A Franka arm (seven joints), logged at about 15 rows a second.
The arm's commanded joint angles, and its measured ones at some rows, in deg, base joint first. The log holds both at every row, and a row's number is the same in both.
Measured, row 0: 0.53 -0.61 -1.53 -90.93 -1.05 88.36 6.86
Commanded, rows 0 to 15: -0.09 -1.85 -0.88 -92.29 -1.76 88.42 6.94; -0.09 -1.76 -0.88 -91.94 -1.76 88.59 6.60; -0.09 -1.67 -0.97 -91.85 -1.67 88.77 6.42; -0.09 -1.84 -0.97 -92.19 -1.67 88.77 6.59; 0.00 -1.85 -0.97 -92.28 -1.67 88.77 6.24; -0.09 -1.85 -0.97 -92.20 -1.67 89.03 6.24; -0.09 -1.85 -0.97 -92.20 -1.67 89.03 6.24; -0.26 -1.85 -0.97 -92.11 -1.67 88.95 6.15; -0.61 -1.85 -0.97 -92.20 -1.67 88.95 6.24; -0.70 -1.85 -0.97 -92.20 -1.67 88.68 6.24; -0.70 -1.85 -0.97 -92.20 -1.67 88.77 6.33; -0.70 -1.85 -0.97 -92.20 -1.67 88.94 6.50; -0.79 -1.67 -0.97 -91.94 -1.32 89.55 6.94; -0.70 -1.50 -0.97 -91.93 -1.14 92.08 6.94; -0.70 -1.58 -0.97 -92.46 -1.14 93.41 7.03; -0.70 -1.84 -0.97 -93.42 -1.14 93.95 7.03
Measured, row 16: 0.21 -0.67 -1.70 -91.03 -1.05 91.33 6.83
